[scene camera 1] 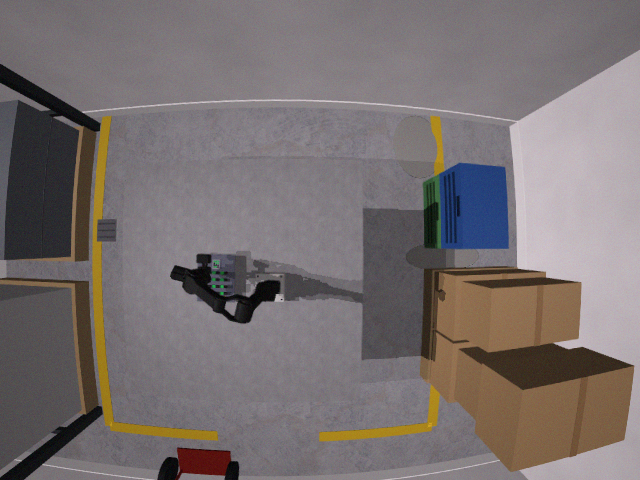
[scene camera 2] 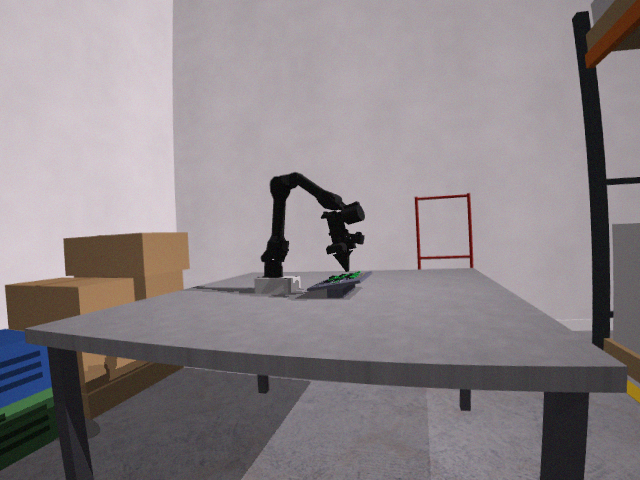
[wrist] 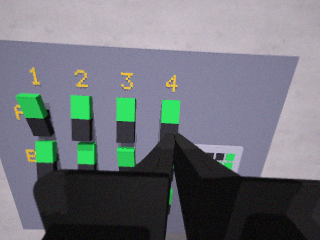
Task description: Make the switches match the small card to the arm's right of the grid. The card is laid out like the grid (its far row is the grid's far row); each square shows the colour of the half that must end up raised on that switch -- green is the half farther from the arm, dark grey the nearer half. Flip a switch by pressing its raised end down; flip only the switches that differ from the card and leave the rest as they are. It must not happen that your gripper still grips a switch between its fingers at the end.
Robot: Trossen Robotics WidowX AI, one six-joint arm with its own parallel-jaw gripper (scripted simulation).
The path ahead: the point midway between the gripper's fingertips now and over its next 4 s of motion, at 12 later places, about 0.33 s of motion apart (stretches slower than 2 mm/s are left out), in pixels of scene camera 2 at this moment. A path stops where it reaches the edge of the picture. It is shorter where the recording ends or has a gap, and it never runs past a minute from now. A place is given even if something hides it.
My gripper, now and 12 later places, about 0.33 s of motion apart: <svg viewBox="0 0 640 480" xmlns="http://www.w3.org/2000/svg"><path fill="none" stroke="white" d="M347 271L347 274L347 274L347 275L347 275L347 275L347 276L347 276L345 273L344 259L343 257L342 263L343 267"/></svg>
